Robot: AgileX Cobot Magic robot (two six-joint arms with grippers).
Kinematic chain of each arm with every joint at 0, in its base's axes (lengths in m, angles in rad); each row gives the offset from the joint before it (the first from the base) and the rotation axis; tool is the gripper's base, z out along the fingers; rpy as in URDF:
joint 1: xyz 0 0 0.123 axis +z
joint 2: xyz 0 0 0 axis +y
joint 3: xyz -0.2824 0 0.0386 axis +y
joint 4: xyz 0.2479 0 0.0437 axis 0.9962 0 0.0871
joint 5: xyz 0 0 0 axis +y
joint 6: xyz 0.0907 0 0.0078 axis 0.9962 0 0.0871
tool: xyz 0 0 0 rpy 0 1.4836 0
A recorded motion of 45 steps. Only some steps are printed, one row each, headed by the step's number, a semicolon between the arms.
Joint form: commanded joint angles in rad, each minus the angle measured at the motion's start. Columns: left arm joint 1, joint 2, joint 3, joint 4, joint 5, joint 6; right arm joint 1, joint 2, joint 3, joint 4, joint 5, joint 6.
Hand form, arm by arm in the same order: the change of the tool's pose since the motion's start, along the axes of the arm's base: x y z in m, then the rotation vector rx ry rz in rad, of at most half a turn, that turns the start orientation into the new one. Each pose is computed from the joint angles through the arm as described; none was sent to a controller.
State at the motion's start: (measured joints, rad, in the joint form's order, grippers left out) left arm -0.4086 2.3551 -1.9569 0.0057 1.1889 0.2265; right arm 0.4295 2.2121 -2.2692 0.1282 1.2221 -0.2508
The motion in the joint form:
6: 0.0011 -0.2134 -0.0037 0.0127 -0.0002 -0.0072; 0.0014 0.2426 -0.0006 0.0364 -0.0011 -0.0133
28: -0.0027 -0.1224 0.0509 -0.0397 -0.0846 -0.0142; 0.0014 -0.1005 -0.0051 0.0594 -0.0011 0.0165
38: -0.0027 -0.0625 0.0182 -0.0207 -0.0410 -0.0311; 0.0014 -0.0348 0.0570 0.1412 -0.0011 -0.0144
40: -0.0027 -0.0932 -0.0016 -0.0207 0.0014 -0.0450; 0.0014 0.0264 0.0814 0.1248 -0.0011 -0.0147
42: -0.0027 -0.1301 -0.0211 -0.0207 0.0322 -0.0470; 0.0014 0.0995 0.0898 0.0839 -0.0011 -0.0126
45: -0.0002 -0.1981 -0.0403 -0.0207 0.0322 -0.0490; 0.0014 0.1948 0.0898 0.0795 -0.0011 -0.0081
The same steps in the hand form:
6: -0.0141 0.0078 0.1018 -0.0760 -0.2040 0.0056; 0.0252 0.0157 -0.1218 -0.0710 0.2305 0.0144
28: -0.0067 -0.0020 0.0462 -0.0988 -0.1270 0.0233; -0.0213 -0.0035 0.0503 0.1042 -0.0668 -0.0011
38: -0.0024 -0.0023 0.0256 -0.0553 -0.0688 0.0343; -0.0125 0.0080 0.0029 0.1135 0.0723 0.0324
40: -0.0053 -0.0010 0.0448 -0.0603 -0.0754 0.0474; -0.0035 0.0107 -0.0341 0.0640 0.1438 0.0255
42: -0.0085 0.0004 0.0670 -0.0714 -0.0984 0.0486; 0.0059 0.0113 -0.0734 -0.0058 0.2021 0.0168
45: -0.0133 0.0037 0.1040 -0.1083 -0.1775 0.0520; 0.0134 0.0143 -0.1213 -0.0477 0.2885 0.0089

